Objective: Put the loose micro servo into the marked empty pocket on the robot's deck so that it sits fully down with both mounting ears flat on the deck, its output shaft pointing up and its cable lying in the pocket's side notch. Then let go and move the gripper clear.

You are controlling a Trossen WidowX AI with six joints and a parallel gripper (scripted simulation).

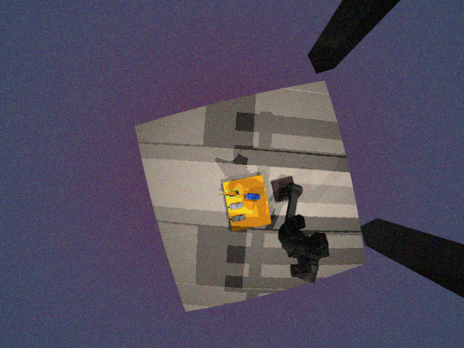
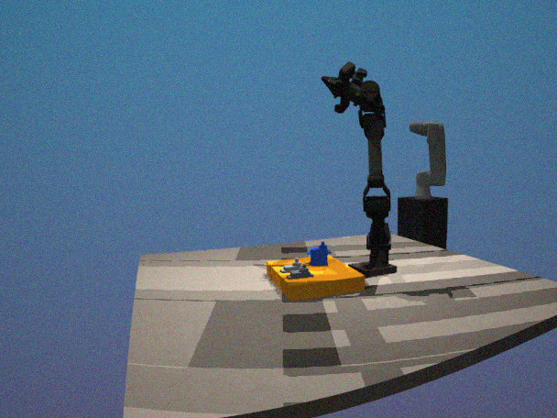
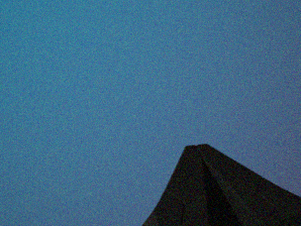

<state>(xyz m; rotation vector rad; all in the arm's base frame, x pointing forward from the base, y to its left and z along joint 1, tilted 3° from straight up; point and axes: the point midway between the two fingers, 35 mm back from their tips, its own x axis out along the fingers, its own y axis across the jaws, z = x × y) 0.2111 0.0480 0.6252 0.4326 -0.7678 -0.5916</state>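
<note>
My gripper tip is now 65 cm above the orange deck and 2 cm to the left of it.
</note>
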